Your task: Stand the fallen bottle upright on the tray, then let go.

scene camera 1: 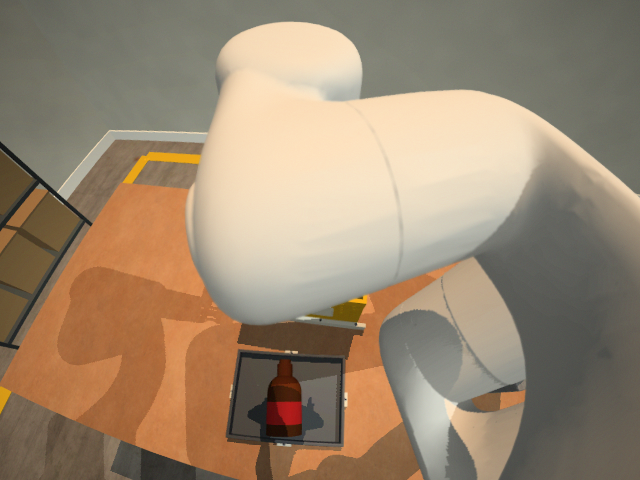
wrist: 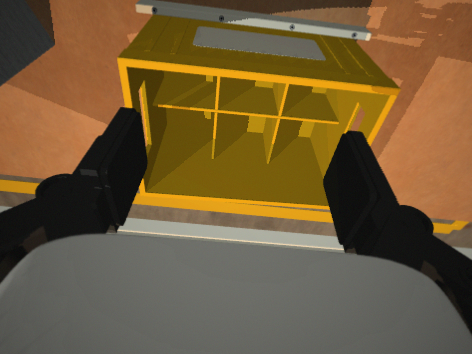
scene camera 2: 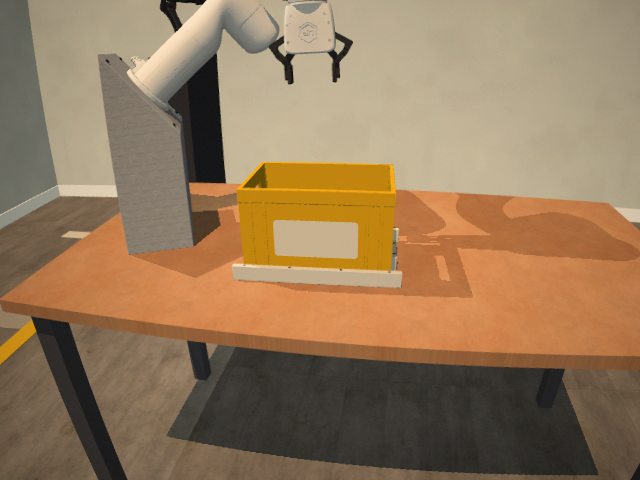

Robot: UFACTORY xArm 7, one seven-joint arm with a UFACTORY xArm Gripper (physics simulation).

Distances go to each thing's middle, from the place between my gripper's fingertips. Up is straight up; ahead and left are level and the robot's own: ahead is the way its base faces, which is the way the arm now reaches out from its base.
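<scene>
I find the brown bottle (scene camera 1: 284, 396) 16 cm to the left of my hand and 1 cm behind it, and 29 cm below it as well.
</scene>
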